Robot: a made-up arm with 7 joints. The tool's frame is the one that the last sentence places. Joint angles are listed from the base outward.
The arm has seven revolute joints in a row. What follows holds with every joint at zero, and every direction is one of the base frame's. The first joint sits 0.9 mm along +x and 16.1 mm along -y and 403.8 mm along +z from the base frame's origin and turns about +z. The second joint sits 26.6 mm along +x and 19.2 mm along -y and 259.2 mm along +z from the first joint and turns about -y. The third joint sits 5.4 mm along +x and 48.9 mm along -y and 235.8 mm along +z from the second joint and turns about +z. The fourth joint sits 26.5 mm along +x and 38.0 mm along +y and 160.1 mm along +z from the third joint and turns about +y. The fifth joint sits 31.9 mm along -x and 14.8 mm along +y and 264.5 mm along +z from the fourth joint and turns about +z. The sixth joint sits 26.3 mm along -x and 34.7 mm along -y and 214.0 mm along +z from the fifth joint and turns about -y. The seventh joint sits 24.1 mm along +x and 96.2 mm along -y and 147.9 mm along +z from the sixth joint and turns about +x. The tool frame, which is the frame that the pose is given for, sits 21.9 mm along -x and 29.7 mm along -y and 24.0 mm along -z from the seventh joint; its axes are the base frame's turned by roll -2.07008, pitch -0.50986 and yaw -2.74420 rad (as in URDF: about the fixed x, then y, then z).
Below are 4 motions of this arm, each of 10 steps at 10 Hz.
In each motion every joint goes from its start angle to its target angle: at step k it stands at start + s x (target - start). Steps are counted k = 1, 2, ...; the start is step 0. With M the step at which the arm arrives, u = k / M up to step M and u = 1 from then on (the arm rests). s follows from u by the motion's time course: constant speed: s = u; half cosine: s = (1 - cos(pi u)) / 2; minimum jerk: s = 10 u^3 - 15 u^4 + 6 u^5.
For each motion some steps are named. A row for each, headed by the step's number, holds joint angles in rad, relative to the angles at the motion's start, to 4 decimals.
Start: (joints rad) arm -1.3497 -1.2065 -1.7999 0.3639 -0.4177 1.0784 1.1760
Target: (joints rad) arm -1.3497 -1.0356 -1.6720 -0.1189 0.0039 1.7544 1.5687
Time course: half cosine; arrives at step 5
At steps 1, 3, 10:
1: 0.0000 0.0163 0.0122 -0.0461 0.0403 0.0646 0.0375
3: 0.0000 0.1119 0.0837 -0.3160 0.2759 0.4424 0.2570
10: 0.0000 0.1709 0.1279 -0.4828 0.4216 0.6760 0.3927

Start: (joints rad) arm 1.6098 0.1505 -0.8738 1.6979 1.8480 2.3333 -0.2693
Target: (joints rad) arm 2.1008 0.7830 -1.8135 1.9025 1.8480 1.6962 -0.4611
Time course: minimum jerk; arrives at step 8
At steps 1, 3, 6, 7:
1: 0.0079 0.0102 -0.0151 0.0033 0.0000 -0.0102 -0.0031
3: 0.1351 0.1741 -0.2586 0.0563 0.0000 -0.1753 -0.0528
6: 0.4402 0.5670 -0.8424 0.1834 0.0000 -0.5712 -0.1719
7: 0.4831 0.6223 -0.9246 0.2013 0.0000 -0.6269 -0.1887

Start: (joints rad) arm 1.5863 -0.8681 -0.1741 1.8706 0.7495 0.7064 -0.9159
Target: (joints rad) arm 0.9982 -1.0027 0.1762 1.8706 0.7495 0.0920 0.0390
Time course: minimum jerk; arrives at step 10
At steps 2, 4, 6, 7, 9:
2: -0.0341 -0.0078 0.0203 0.0000 0.0000 -0.0356 0.0553
4: -0.1867 -0.0427 0.1112 0.0000 0.0000 -0.1950 0.3031
6: -0.4014 -0.0919 0.2391 0.0000 0.0000 -0.4194 0.6518
7: -0.4922 -0.1126 0.2932 0.0000 0.0000 -0.5142 0.7992
9: -0.5831 -0.1334 0.3473 0.0000 0.0000 -0.6091 0.9467

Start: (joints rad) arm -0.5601 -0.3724 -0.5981 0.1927 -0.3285 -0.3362 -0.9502
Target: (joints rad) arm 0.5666 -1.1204 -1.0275 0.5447 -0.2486 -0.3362 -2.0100
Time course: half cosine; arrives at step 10
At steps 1, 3, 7, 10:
1: 0.0276 -0.0183 -0.0105 0.0086 0.0020 0.0000 -0.0259
3: 0.2322 -0.1542 -0.0885 0.0725 0.0165 0.0000 -0.2184
7: 0.8945 -0.5938 -0.3409 0.2795 0.0634 0.0000 -0.8414
10: 1.1267 -0.7480 -0.4294 0.3520 0.0799 0.0000 -1.0598

